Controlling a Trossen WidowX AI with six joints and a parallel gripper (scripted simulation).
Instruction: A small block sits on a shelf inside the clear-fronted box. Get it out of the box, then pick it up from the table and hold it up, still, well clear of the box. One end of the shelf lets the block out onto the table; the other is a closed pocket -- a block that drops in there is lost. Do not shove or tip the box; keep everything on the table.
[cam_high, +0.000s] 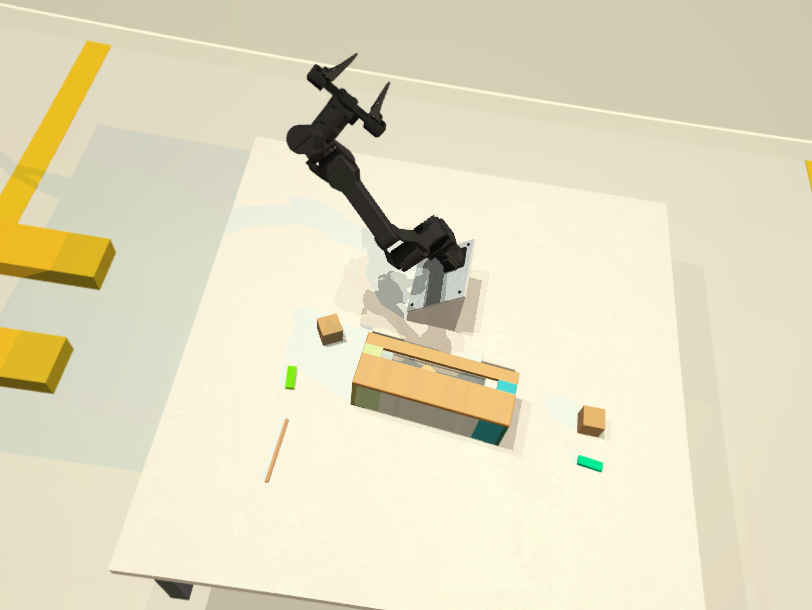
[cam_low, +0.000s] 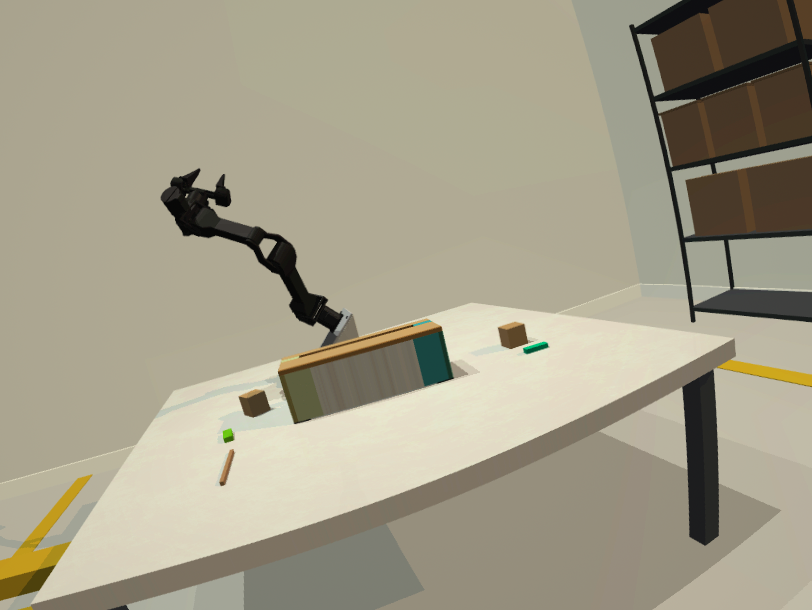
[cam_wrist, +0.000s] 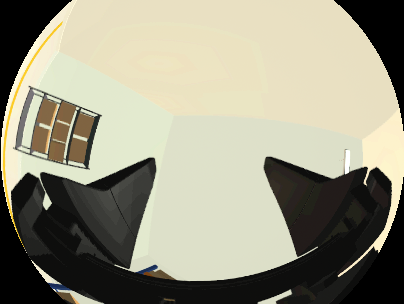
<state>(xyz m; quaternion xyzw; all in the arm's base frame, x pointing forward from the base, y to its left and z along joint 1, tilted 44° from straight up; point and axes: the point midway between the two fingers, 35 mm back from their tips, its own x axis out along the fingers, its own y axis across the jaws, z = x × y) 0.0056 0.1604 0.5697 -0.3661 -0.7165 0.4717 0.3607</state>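
Now: the tan block 340 mm ahead of my gripper tip, 240 mm to the left of it and 600 mm below it. Also, from my gripper tip: thin wooden stick: 580 mm ahead, 80 mm to the right, 680 mm below; box: 330 mm ahead, 270 mm to the left, 630 mm below.
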